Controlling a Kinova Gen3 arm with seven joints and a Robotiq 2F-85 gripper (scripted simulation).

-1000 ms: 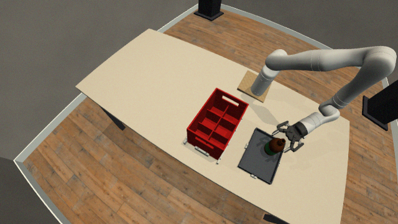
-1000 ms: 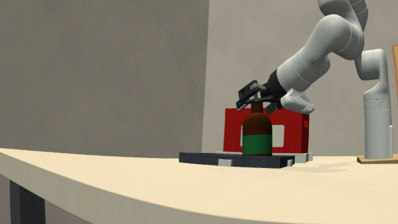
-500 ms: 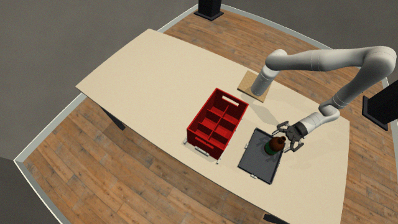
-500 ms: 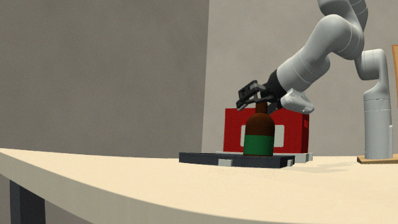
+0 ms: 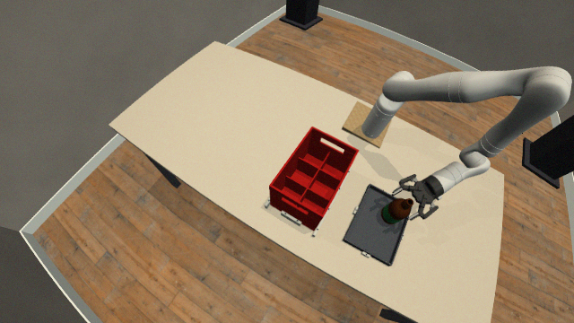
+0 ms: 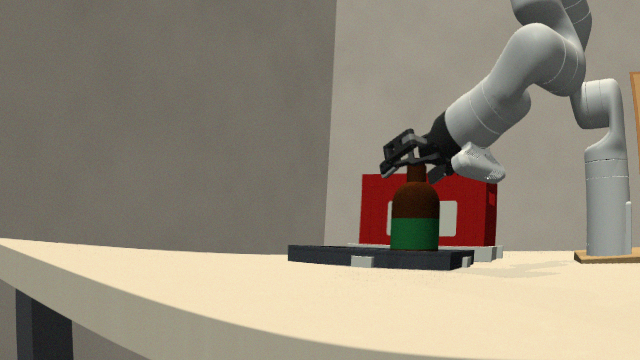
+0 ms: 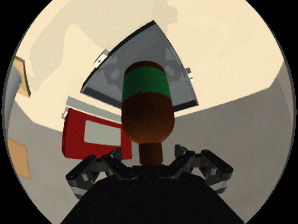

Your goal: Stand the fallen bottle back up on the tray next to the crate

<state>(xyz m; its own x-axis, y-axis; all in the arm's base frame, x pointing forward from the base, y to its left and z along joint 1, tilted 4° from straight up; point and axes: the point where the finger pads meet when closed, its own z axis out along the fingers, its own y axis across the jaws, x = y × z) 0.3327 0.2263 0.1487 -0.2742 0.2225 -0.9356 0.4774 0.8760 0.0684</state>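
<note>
My hand is 2 cm past the brown bottle, 1 cm to the right of it and 6 cm above it. From my hand the other things lie so: dark grey tray (3 cm ahead, 1 cm to the right, 13 cm below); then red crate (7 cm ahead, 30 cm to the right, 6 cm below).
</note>
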